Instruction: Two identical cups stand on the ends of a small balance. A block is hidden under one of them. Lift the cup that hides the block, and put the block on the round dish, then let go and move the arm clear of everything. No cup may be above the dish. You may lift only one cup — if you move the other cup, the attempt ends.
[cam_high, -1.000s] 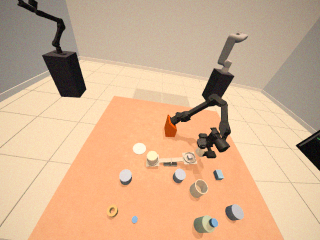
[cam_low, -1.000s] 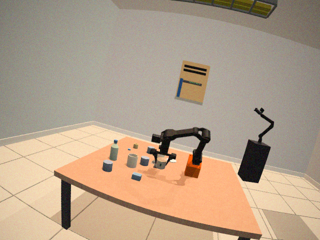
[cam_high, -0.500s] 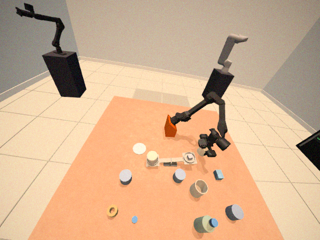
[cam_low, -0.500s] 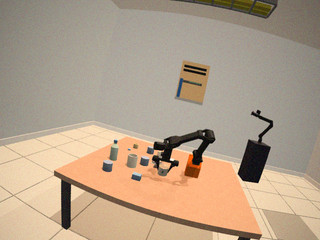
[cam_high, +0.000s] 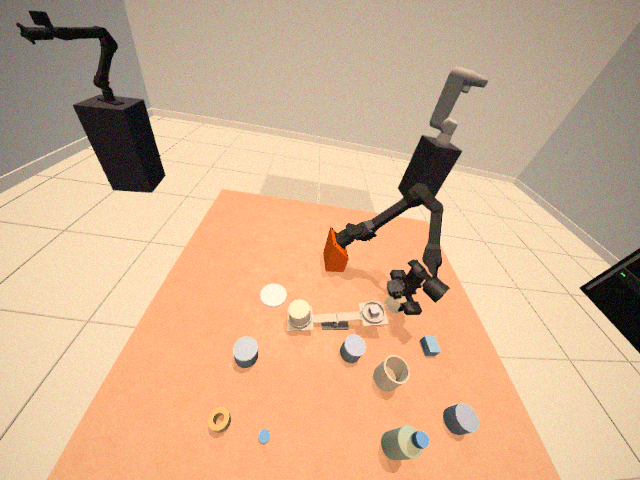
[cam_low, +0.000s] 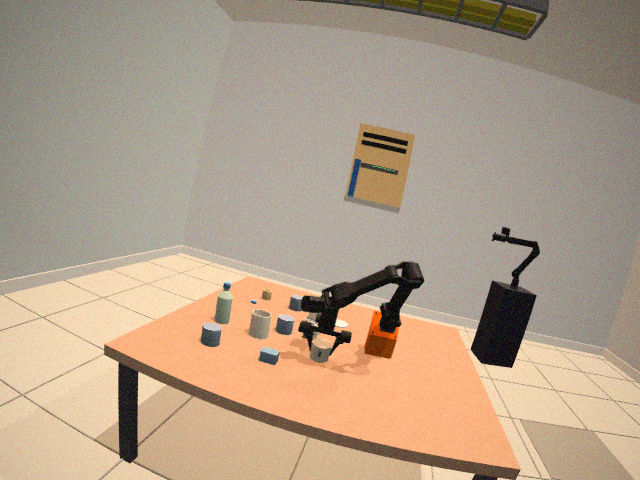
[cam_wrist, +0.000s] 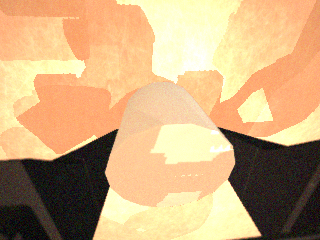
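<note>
Right now my gripper tip is 13 cm to the left of the pale block, 6 cm short of it and 5 cm below it. Round my gripper tip: green bottle 42 cm ahead, 15 cm to the right, 7 cm above; white round dish 48 cm to the right, 6 cm behind, 4 cm below; blue block 17 cm ahead, 8 cm to the left, 2 cm below.
</note>
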